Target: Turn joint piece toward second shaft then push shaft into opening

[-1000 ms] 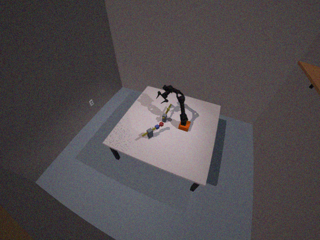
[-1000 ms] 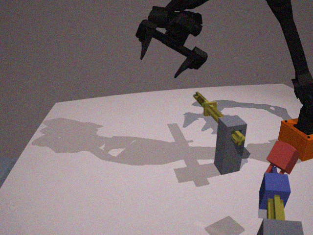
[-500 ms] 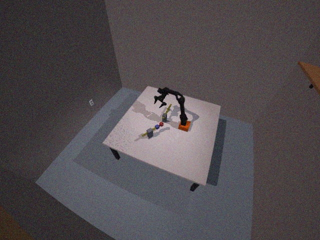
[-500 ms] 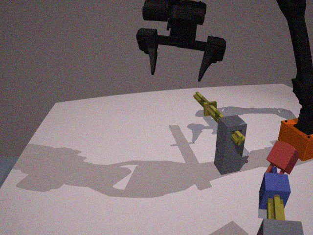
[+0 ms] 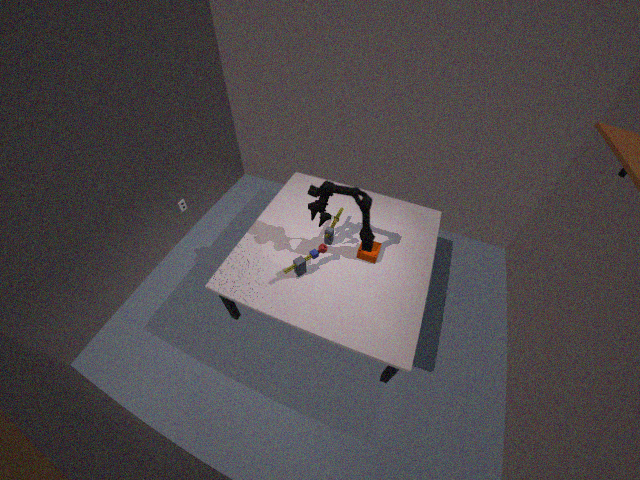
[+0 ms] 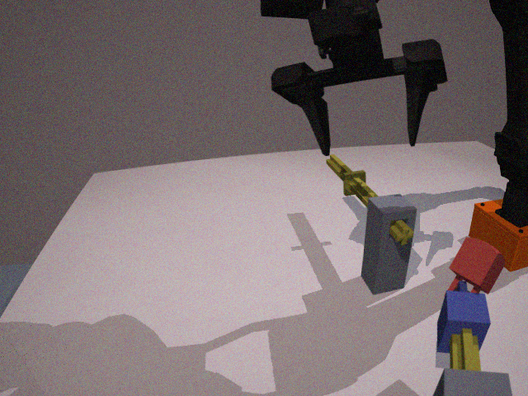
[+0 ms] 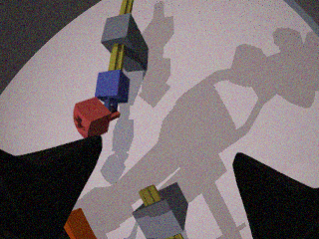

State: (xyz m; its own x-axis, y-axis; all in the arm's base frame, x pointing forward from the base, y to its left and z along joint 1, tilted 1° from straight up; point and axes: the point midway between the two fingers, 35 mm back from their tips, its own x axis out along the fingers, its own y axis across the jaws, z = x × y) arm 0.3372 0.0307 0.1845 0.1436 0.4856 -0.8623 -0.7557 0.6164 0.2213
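My gripper tip is 80 mm past the red joint piece, 110 mm to the right of it and 100 mm above it.
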